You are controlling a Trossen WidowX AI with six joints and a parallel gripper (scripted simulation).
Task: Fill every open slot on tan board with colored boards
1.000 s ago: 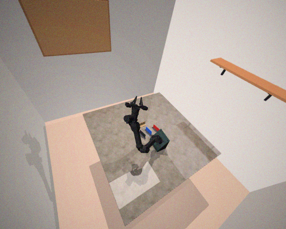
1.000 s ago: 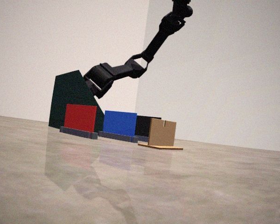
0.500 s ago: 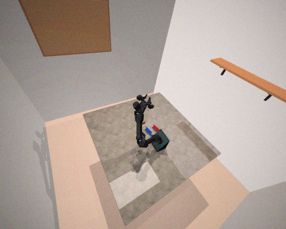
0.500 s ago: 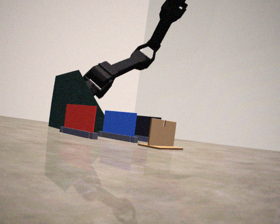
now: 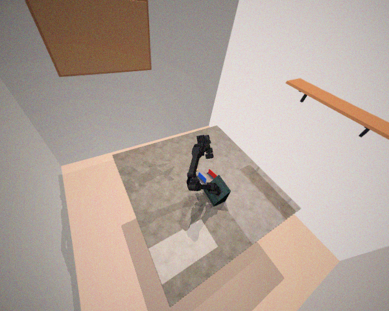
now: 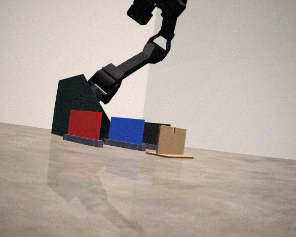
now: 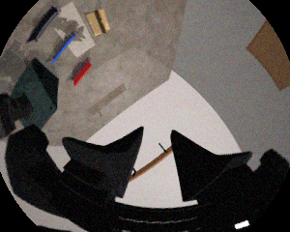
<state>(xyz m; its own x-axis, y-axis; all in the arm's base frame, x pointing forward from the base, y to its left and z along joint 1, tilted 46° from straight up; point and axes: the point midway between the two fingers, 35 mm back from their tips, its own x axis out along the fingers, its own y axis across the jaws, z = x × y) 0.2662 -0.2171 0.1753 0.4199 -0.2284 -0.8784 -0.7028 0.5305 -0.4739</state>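
The blue board lies 340 mm below my gripper tip, 80 mm behind it and 70 mm to the left of it. The rest, counted from my gripper tip: red board (340 mm below, 80 mm behind, 40 mm to the right); then black board (340 mm below, 160 mm to the left, 80 mm behind); then tan board (340 mm below, 80 mm to the left, 60 mm ahead).
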